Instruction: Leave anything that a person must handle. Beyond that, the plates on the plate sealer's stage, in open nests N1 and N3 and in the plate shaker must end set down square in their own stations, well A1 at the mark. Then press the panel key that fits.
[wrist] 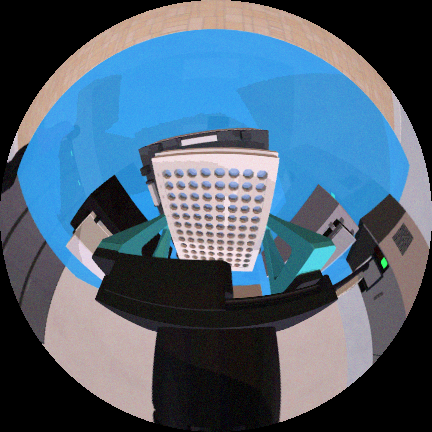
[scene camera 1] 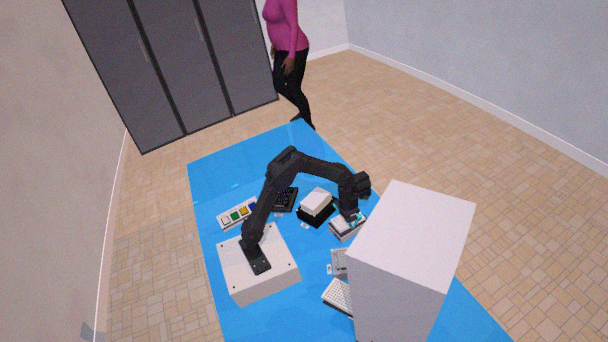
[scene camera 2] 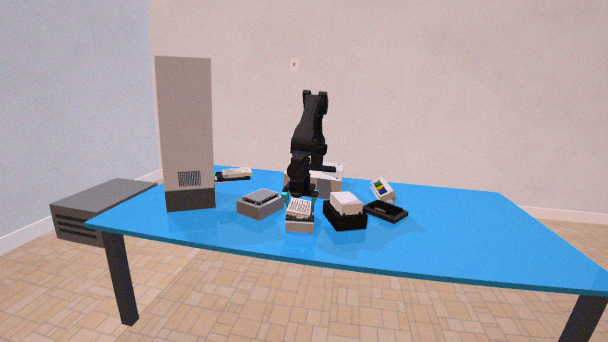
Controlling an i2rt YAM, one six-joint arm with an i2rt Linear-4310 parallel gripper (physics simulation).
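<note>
My gripper [scene camera 1: 353, 219] [scene camera 2: 300, 198] [wrist: 215, 216] points down with its teal fingers at the two long sides of a white well plate [scene camera 1: 342, 224] [scene camera 2: 300, 207] [wrist: 220, 192]. Both fingers appear to touch it. The plate looks tilted and slightly turned on its pale station with a dark top [scene camera 2: 300, 227] [wrist: 252, 136]. A grey station [scene camera 1: 337, 270] [scene camera 2: 255, 209] stands beside it and holds a plate. Another white plate [scene camera 1: 338, 295] [scene camera 2: 237, 172] lies on a black nest. A dark plate [scene camera 1: 285, 198] sits in a black nest [scene camera 2: 397, 218]. The key panel [scene camera 1: 239, 213] [scene camera 2: 382, 190] has white, green, yellow and blue keys. Station labels are unreadable.
A black block [scene camera 1: 314, 219] [scene camera 2: 345, 221] with a white top stands close beside the gripped plate's station. A tall pale tower [scene camera 1: 410, 230] [scene camera 2: 185, 120] stands on the other side, beyond the grey station, and hides part of the table in scene camera 1. A person [scene camera 1: 287, 35] stands by the far table edge.
</note>
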